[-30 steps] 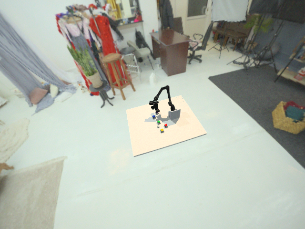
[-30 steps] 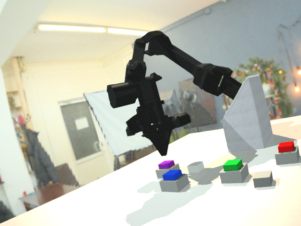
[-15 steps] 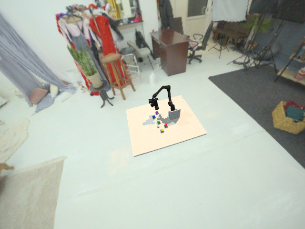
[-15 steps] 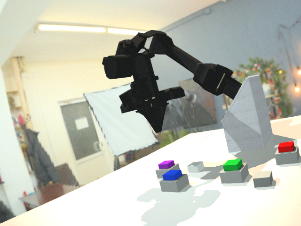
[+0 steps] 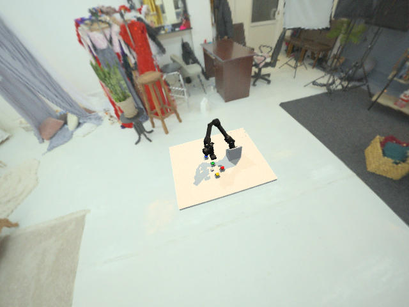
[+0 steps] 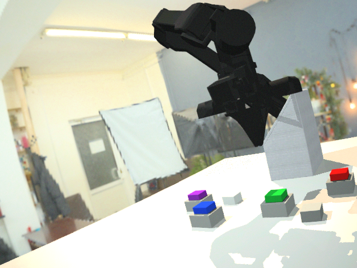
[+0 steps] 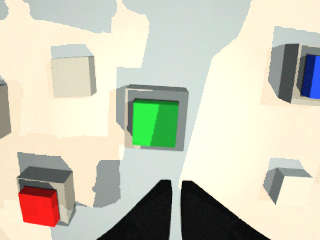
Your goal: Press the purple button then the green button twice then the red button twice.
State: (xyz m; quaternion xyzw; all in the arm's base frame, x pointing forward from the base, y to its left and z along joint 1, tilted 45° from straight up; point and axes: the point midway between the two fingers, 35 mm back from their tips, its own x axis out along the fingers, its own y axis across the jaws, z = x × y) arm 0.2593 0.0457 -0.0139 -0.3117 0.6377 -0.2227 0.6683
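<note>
My gripper tip is 90 mm above the green button and 10 mm to the right of it. Also, from my gripper tip: blue button (120 mm to the right, 90 mm below, 50 mm ahead); then red button (110 mm to the left, 100 mm behind, 90 mm below); then yellow button (180 mm to the left, 90 mm below, 20 mm behind).
</note>
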